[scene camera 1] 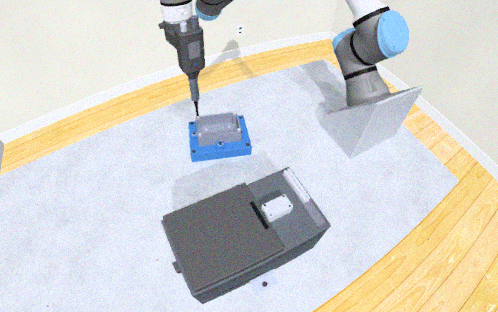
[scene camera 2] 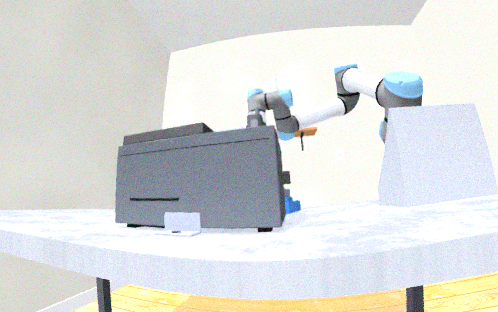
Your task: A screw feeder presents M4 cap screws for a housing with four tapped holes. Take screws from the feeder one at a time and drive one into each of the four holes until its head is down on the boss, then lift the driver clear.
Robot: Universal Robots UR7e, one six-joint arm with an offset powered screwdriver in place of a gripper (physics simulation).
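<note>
The grey open-topped housing (scene camera 1: 219,134) sits in a blue fixture (scene camera 1: 220,153) (scene camera 2: 292,205), which is mostly hidden behind the feeder in scene camera 2. My screwdriver (scene camera 1: 197,115) points down, with its thin dark bit tip at the housing's back left corner in scene camera 1. Its tip is hidden in scene camera 2. Whether a screw is on the bit is too small to tell, and so are any screws in the holes. The large dark grey feeder (scene camera 1: 220,235) (scene camera 2: 200,175) stands in front of the fixture, with a white block (scene camera 1: 276,206) on its lower deck.
A pale grey wedge-shaped panel (scene camera 1: 382,122) (scene camera 2: 435,155) stands by the arm's base at the right. A small pale bracket (scene camera 2: 182,221) stands in front of the feeder. An orange piece (scene camera 2: 309,132) shows behind the arm. The light tabletop (scene camera 1: 100,210) (scene camera 2: 350,235) carries everything.
</note>
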